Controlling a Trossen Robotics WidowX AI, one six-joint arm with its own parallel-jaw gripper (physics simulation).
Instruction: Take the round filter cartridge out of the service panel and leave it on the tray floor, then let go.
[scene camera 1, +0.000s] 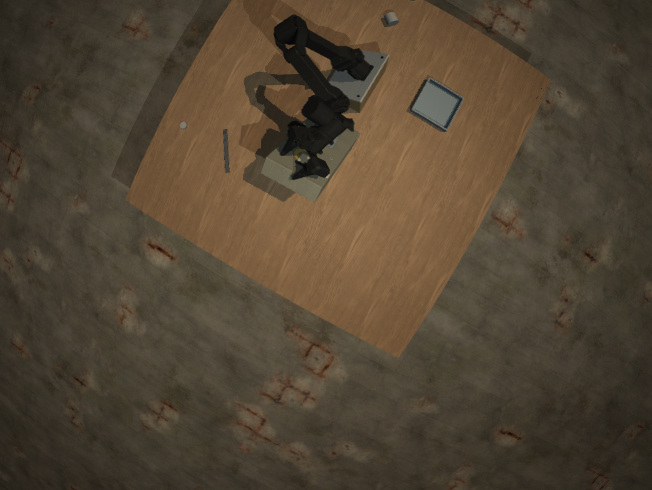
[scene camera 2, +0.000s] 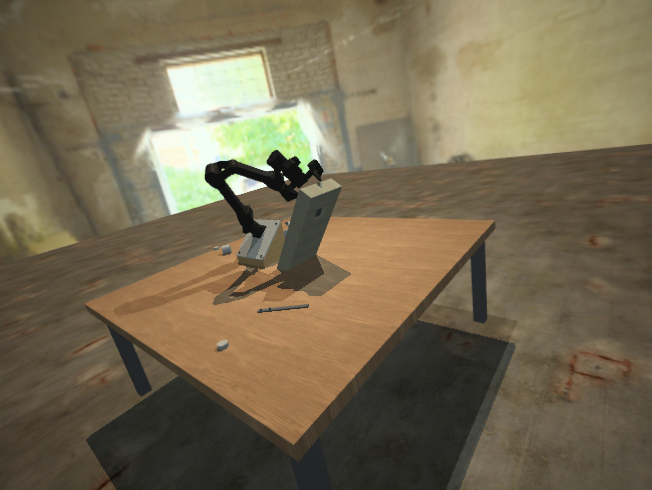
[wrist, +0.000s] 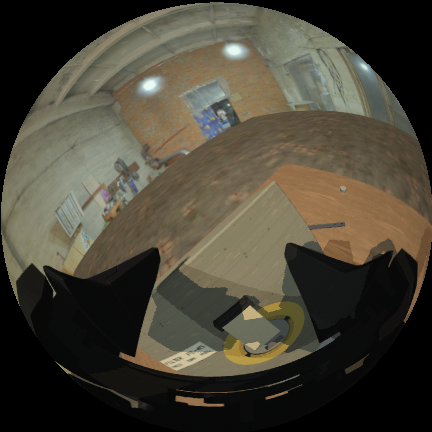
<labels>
The gripper shows in scene camera 1, in scene camera 2 and in the wrist view (223, 253). One and the same spot on the gripper: (scene camera 1: 305, 171) is (scene camera 2: 315, 169).
</labels>
